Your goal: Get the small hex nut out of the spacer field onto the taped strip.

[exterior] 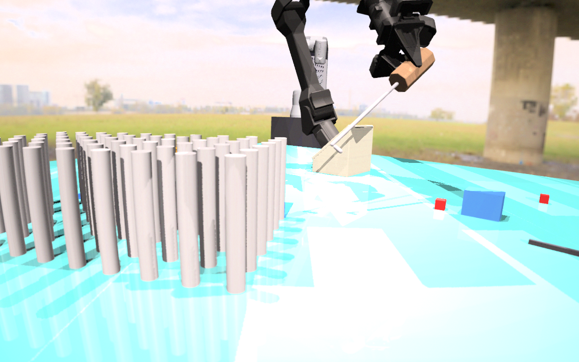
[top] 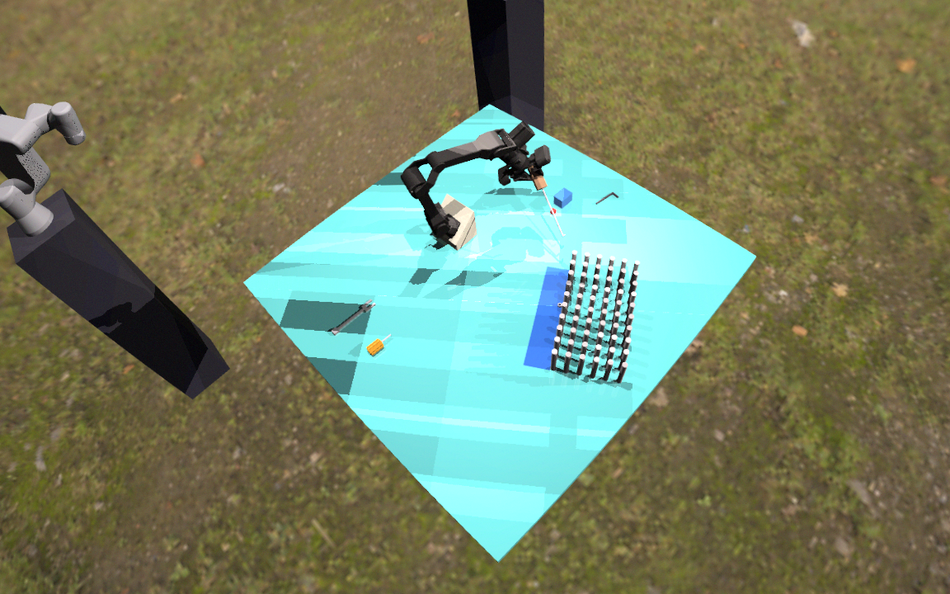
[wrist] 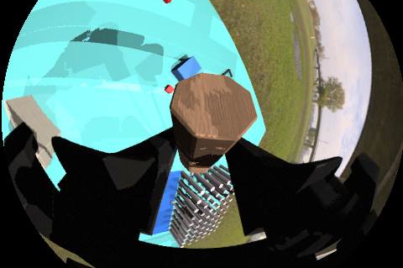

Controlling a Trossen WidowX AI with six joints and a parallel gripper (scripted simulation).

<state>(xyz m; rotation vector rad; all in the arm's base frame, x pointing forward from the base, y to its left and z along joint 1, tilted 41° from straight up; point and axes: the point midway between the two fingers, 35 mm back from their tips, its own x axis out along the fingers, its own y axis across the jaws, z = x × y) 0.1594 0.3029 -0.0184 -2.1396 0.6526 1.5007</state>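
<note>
Now: the wooden-handled hook tool 80 mm ahead of my gripper tip, 60 mm below it and 30 mm to the right of it. Round my gripper tip: dark hex key 270 mm to the left, 220 mm below, 120 mm ahead; blue cube 200 mm below, 130 mm to the left; tiny grey hex nut 290 mm ahead, 220 mm to the right, 210 mm below.
</note>
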